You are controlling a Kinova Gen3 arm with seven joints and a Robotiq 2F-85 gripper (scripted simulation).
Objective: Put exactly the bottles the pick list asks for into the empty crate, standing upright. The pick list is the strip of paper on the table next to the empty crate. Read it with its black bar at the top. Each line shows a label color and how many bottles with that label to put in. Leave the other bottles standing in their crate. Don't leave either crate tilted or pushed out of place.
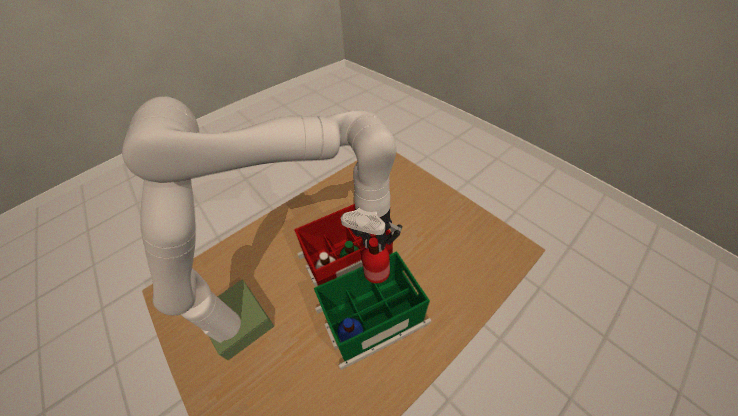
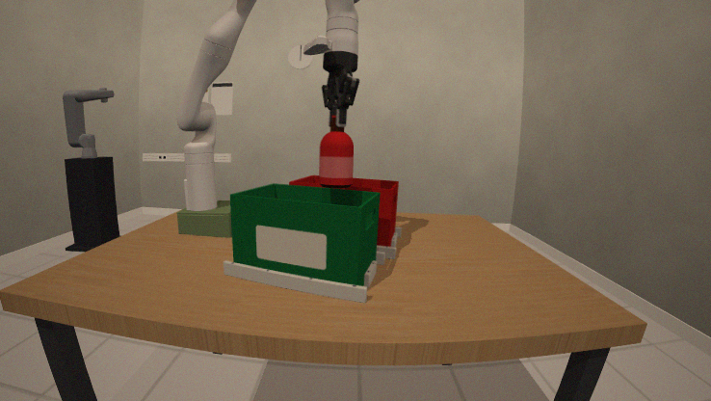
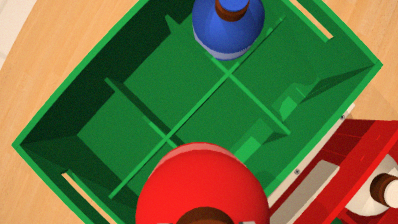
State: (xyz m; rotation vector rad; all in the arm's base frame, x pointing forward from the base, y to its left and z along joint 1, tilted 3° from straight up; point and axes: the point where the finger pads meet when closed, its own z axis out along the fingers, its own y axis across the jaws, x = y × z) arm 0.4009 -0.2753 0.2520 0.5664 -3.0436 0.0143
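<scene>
The red-labelled bottle is 70 mm below my hand. The rest, counted from my hand: green crate: 250 mm below, 60 mm behind, 30 mm to the right; then green-label bottle: 250 mm below, 140 mm to the left, 40 mm ahead; then blue-label bottle: 250 mm below, 150 mm behind, 30 mm to the right.
</scene>
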